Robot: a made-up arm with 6 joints.
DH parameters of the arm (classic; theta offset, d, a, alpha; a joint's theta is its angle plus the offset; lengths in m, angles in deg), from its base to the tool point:
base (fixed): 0 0.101 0 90
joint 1: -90 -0.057 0.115 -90
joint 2: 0 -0.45 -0.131 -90
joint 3: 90 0.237 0.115 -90
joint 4: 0 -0.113 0.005 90
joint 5: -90 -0.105 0.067 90
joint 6: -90 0.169 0.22 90
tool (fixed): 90 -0.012 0 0
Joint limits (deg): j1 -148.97..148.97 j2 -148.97..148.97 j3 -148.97..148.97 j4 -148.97..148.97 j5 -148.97..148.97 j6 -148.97..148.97
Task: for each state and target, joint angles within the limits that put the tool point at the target. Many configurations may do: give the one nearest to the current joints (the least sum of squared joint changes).
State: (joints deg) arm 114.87 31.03 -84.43 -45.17 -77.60 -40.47
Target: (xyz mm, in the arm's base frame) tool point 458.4 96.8 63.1
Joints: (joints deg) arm 140.12 22.53 -114.64 -40.98 -70.09 -25.35
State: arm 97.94 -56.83 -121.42 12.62 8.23 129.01
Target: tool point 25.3 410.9 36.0
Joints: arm 95.40 -35.74 -114.38 3.76 13.66 111.82
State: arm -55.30 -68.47 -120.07 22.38 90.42 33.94
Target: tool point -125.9 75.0 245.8
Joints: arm -39.79 -72.19 -111.82 33.16 107.38 32.26
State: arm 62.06 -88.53 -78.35 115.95 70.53 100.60
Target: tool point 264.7 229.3 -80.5
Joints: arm 64.04 -98.15 -88.44 130.97 60.82 86.45
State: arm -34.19 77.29 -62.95 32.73 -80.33 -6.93
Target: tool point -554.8 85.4 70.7
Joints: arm -16.32 84.76 -80.75 1.71 -101.50 -29.65
